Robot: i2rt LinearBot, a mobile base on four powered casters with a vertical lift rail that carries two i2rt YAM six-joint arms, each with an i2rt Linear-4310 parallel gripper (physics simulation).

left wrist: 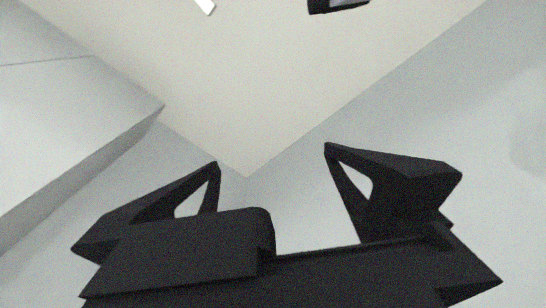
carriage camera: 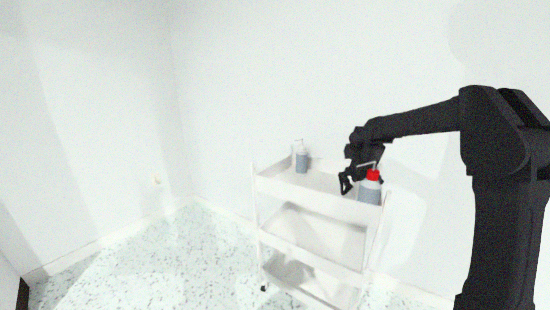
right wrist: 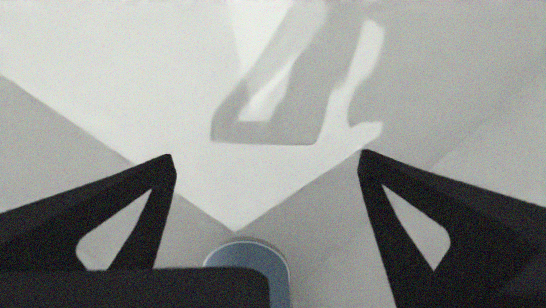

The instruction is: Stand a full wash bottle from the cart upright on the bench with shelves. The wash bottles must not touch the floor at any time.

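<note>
There's the left gripper (left wrist: pixel 270 157), and there's the right gripper (carriage camera: pixel 353 193), which you also get in the right wrist view (right wrist: pixel 266 162). And there's a white cart (carriage camera: pixel 319 236), which is in the right wrist view too (right wrist: pixel 265 116).
</note>
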